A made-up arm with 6 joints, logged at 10 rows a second.
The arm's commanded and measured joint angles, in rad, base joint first. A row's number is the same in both.
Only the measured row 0 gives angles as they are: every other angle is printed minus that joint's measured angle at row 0.
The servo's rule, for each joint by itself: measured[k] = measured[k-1] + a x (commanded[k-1-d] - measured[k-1]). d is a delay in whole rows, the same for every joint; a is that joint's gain. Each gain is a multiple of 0.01, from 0.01 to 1. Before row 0 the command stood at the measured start. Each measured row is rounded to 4 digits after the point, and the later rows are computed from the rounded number. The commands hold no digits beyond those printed.
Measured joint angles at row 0:
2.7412, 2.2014, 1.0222, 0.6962, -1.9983, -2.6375
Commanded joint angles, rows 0 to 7:
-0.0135, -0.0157, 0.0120, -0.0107, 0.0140, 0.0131
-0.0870, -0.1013, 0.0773, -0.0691, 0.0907, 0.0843
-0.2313, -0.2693, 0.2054, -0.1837, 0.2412, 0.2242
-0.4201, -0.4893, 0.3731, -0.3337, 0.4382, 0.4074
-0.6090, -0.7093, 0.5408, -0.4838, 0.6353, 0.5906
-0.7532, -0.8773, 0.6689, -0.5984, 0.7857, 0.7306
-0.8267, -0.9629, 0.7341, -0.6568, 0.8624, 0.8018
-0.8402, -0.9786, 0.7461, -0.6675, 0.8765, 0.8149
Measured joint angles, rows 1 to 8:
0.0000, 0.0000, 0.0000, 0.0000, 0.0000, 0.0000
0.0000, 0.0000, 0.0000, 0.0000, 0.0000, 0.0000
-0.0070, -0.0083, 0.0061, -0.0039, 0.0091, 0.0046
-0.0486, -0.0576, 0.0424, -0.0274, 0.0621, 0.0325
-0.1436, -0.1698, 0.1255, -0.0837, 0.1785, 0.0996
-0.2874, -0.3391, 0.2518, -0.1737, 0.3473, 0.2073
-0.4546, -0.5353, 0.3992, -0.2853, 0.5345, 0.3415
-0.6099, -0.7166, 0.5367, -0.3980, 0.6978, 0.4777
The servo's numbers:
d 2
a 0.52 0.53 0.51 0.36 0.65 0.35

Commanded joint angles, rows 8 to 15:
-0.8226, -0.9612, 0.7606, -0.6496, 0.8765, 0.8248
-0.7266, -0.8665, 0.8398, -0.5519, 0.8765, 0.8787
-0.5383, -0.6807, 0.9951, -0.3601, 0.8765, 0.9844
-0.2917, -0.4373, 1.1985, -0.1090, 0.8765, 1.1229
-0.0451, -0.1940, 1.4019, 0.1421, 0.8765, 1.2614
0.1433, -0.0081, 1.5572, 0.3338, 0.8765, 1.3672
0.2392, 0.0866, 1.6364, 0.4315, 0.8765, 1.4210
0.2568, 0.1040, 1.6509, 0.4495, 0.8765, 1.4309
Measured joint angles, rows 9 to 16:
-0.7226, -0.8471, 0.6374, -0.4912, 0.8048, 0.5911
-0.7838, -0.9168, 0.6928, -0.5547, 0.8514, 0.6694
-0.8040, -0.9403, 0.7274, -0.5889, 0.8677, 0.7238
-0.7638, -0.9012, 0.7847, -0.5756, 0.8734, 0.7780
-0.6465, -0.7843, 0.8920, -0.4980, 0.8754, 0.8502
-0.4620, -0.6004, 1.0483, -0.3580, 0.8761, 0.9456
-0.2452, -0.3850, 1.2286, -0.1780, 0.8764, 1.0561
-0.0432, -0.1852, 1.3962, 0.0062, 0.8765, 1.1650

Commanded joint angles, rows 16 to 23:
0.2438, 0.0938, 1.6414, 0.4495, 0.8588, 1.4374
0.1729, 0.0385, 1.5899, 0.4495, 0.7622, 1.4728
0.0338, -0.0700, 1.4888, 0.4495, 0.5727, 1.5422
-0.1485, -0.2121, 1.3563, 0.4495, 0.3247, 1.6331
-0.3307, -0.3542, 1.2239, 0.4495, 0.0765, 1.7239
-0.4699, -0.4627, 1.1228, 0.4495, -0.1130, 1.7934
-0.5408, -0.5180, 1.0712, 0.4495, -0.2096, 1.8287
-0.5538, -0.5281, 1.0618, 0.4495, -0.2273, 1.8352
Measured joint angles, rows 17 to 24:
0.1036, -0.0411, 1.5187, 0.1593, 0.8765, 1.2546
0.1833, 0.0358, 1.5861, 0.2638, 0.8765, 1.3163
0.2148, 0.0665, 1.6143, 0.3307, 0.8650, 1.3587
0.1930, 0.0517, 1.6019, 0.3735, 0.7982, 1.3986
0.1102, -0.0128, 1.5442, 0.4009, 0.6516, 1.4489
-0.0243, -0.1184, 1.4484, 0.4184, 0.4391, 1.5134
-0.1836, -0.2434, 1.3339, 0.4296, 0.2034, 1.5871
-0.3325, -0.3596, 1.2262, 0.4368, -0.0023, 1.6593

